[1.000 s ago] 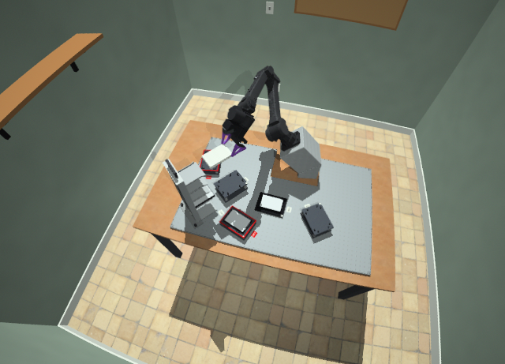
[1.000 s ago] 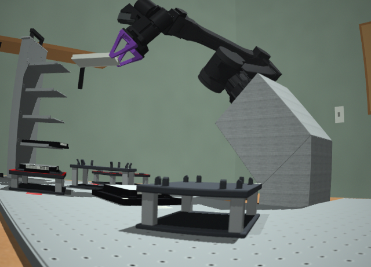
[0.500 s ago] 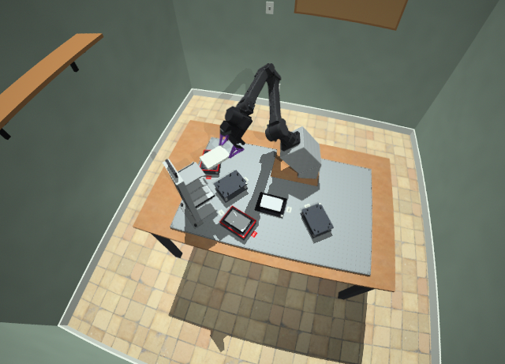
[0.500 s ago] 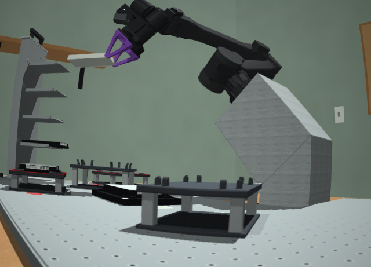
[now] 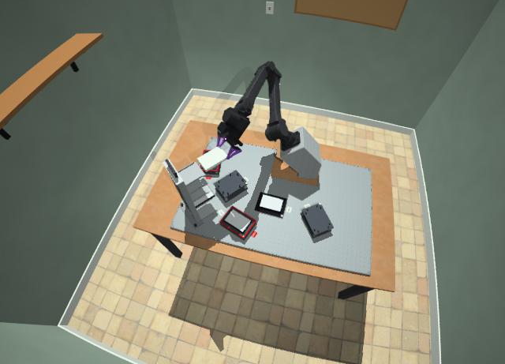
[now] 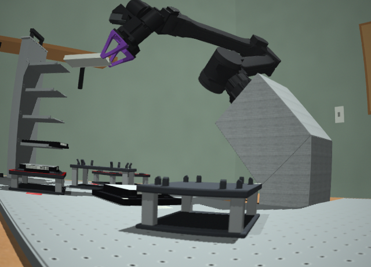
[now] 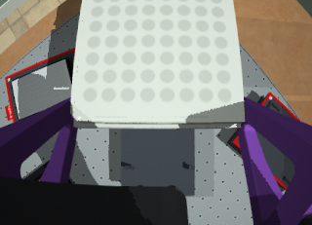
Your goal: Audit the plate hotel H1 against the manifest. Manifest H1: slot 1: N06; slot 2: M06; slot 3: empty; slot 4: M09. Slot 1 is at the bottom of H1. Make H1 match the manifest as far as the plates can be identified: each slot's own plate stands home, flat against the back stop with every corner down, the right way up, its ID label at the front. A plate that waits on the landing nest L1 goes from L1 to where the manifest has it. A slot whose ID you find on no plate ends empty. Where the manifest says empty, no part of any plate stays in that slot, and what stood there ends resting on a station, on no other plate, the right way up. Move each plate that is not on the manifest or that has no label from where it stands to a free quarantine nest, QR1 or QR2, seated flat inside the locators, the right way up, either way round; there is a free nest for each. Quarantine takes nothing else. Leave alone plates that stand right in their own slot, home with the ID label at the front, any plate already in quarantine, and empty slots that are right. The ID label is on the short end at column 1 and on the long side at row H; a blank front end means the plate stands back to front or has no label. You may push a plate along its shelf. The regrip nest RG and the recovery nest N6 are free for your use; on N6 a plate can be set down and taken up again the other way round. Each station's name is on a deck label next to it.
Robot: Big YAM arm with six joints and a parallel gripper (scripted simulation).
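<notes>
Right now the white well plate is 50 mm to the right of my hand and 40 mm ahead of it. From my hand the other things lie so: plate hotel H1 (190 mm to the right, 160 mm ahead, 150 mm below); then regrip nest (300 mm below, 10 mm to the left, 10 mm behind); then RG deck label (360 mm below, 90 mm to the left, 80 mm behind).
</notes>
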